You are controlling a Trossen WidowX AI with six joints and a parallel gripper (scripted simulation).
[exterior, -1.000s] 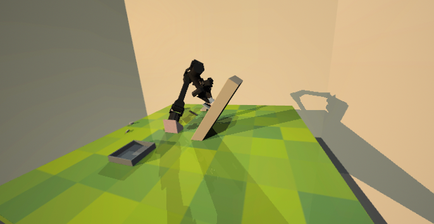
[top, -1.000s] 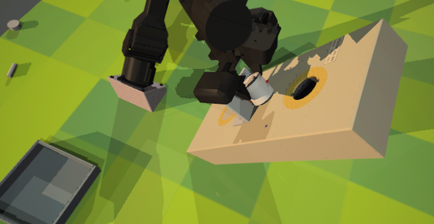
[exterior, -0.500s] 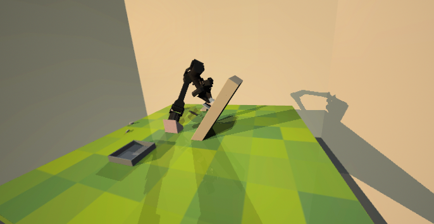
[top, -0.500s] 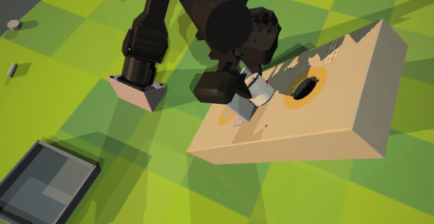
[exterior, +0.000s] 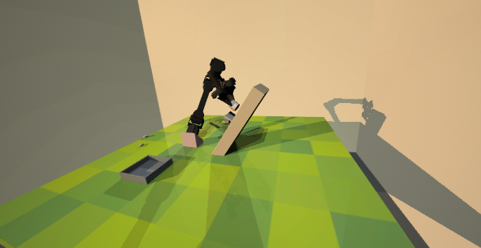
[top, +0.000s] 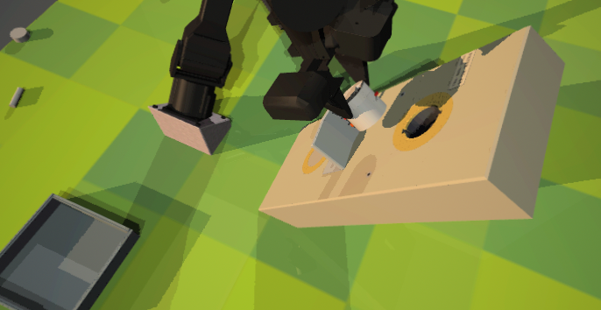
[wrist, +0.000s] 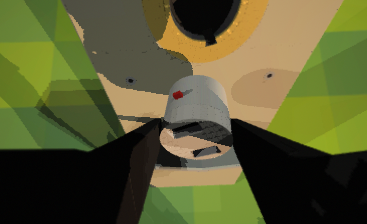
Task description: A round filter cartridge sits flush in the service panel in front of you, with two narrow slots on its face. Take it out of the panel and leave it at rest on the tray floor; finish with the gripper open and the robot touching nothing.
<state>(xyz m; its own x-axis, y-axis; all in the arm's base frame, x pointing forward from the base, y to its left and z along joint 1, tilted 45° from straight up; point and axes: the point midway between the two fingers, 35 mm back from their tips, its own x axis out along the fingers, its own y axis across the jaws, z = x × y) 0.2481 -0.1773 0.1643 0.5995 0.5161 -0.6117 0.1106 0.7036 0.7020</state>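
My gripper tip is 36 cm past the dark grey tray, 26 cm to the left of it and 24 cm above it. From my gripper tip the other things lie so: grey flap: 8 cm below, 1 cm to the right, 1 cm behind; then tan service panel: 7 cm below, 4 cm ahead, 1 cm to the right; then round filter cartridge: right at my gripper tip.
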